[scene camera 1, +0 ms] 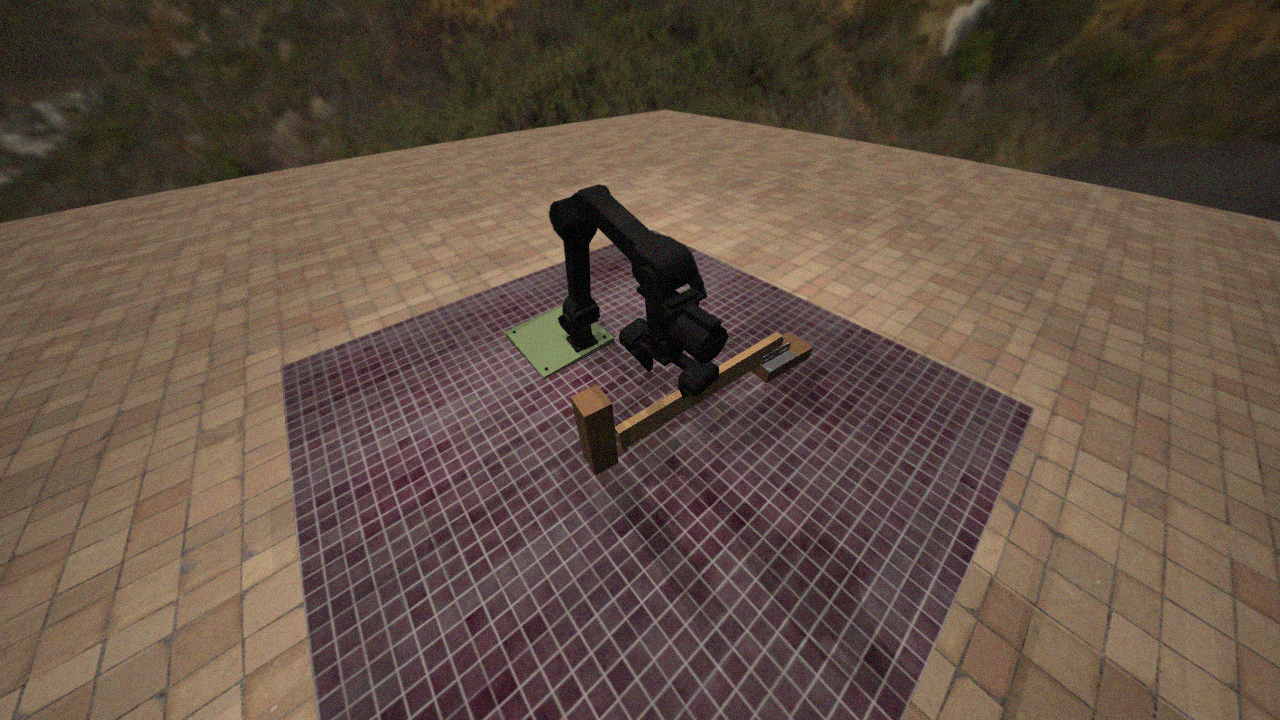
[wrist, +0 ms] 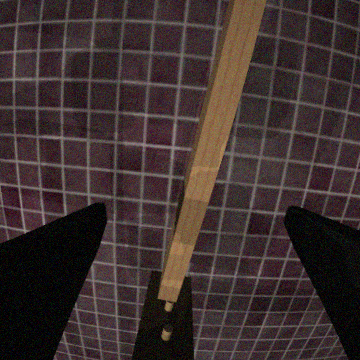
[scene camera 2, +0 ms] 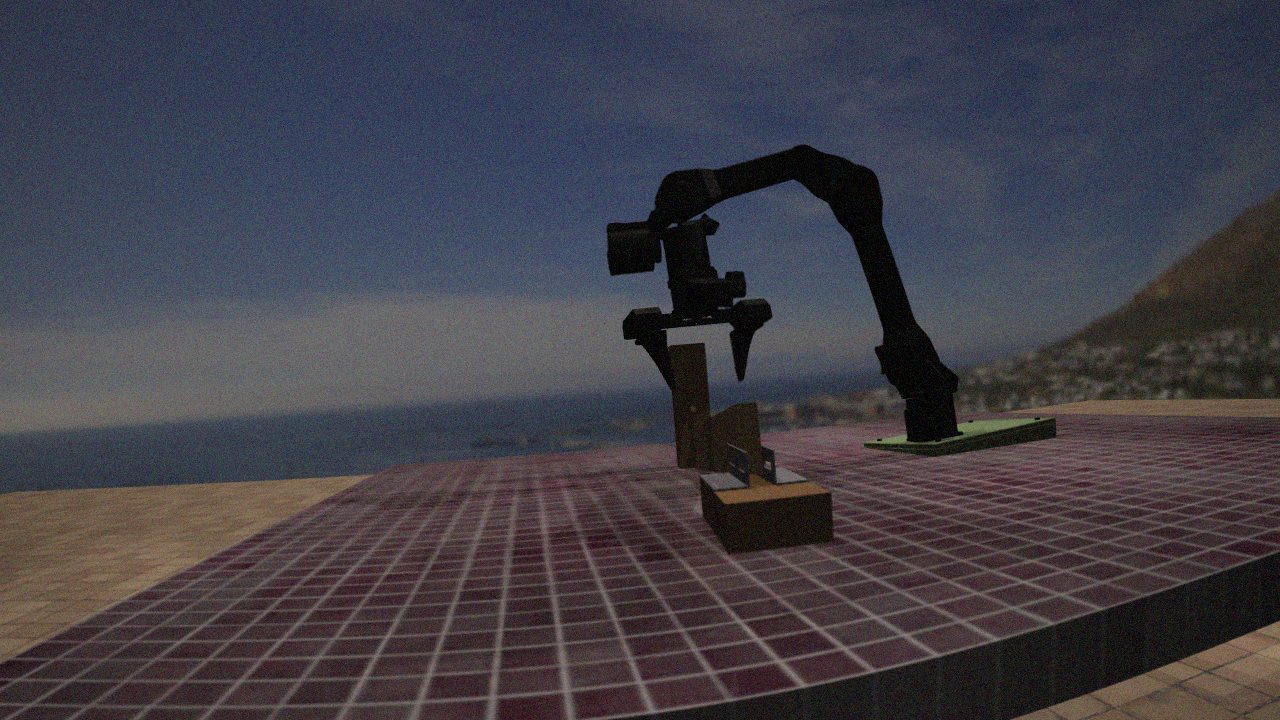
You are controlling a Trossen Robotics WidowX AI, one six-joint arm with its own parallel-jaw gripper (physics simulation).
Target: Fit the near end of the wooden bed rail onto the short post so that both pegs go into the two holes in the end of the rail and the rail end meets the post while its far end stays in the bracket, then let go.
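Places are measured from the arm's base along level axes (x ahead, y left, z up), in millimetres.
Pixels of known places: gripper, fingertip midpoint: (scene camera 1: 667, 382) (wrist: 197, 213) (scene camera 2: 707, 384); arm's base, origin of the base link: (scene camera 1: 582, 340) (scene camera 2: 934, 438).
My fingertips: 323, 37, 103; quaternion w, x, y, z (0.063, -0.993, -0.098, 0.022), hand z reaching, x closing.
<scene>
For each thing: its top centre in the pictures, then the offset to it from my fingertips, as dx, dy, dz. "*": a spot on its surface instead. Level surfaces: height alone.
- bracket, surface spot: (scene camera 2: 787, 475) * -23, +326, -81
- short post, surface spot: (wrist: 180, 345) * +22, -135, -27
- upper peg, surface spot: (wrist: 166, 333) * +8, -126, -29
- wooden block, middle of its top: (scene camera 2: 757, 484) (scene camera 1: 779, 350) +6, +345, -83
- purple tiled surface, its level: dz -119
The wooden rail (scene camera 1: 657, 413) (scene camera 2: 736, 428) (wrist: 215, 125) stands on edge, its far end between the metal plates of the bracket (scene camera 1: 780, 360) (scene camera 2: 787, 475). Its near end is low in front of the short post (scene camera 1: 596, 434) (scene camera 2: 689, 371) (wrist: 180, 345). In the wrist view, the upper peg (wrist: 166, 333) is exposed beyond the rail end, and the other peg (wrist: 169, 306) shows partly past it. The rail end is not seated on them. The holes are hidden. My gripper (scene camera 1: 671, 376) (scene camera 2: 706, 382) (wrist: 197, 213) is open and empty above the rail, fingers on either side of its line.
The bracket sits on a wooden block (scene camera 1: 801, 349) (scene camera 2: 774, 519). The arm's base stands on a green plate (scene camera 1: 541, 344) (scene camera 2: 1006, 429) behind the rail. All stand on a purple tiled surface (scene camera 1: 501, 555) (scene camera 2: 447, 608).
</scene>
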